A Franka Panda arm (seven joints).
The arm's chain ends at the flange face. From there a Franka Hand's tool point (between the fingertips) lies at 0.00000 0.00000 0.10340 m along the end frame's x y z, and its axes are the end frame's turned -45 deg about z.
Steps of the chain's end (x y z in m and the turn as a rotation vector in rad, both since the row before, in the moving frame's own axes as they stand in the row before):
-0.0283 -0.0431 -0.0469 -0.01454 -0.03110 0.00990
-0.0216 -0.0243 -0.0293 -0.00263 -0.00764 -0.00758
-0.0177 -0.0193 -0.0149 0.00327 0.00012 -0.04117
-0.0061 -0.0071 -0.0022 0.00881 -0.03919 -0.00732
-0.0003 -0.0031 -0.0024 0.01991 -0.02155 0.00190
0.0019 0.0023 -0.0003 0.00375 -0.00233 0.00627
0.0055 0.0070 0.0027 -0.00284 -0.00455 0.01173
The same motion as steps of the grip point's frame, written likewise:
0.0071 -0.0517 -0.0470 0.01171 -0.03227 0.00990
0.0012 -0.0328 -0.0293 0.00354 -0.00726 -0.00758
0.0014 -0.0264 -0.0149 0.00223 0.00240 -0.04117
-0.0015 -0.0128 -0.0023 0.03394 -0.02148 -0.00732
0.0019 -0.0054 -0.0024 0.02932 -0.00116 0.00190
-0.0002 0.0025 -0.0003 0.00430 0.00100 0.00627
-0.0016 0.0087 0.0027 0.00121 -0.00523 0.01173

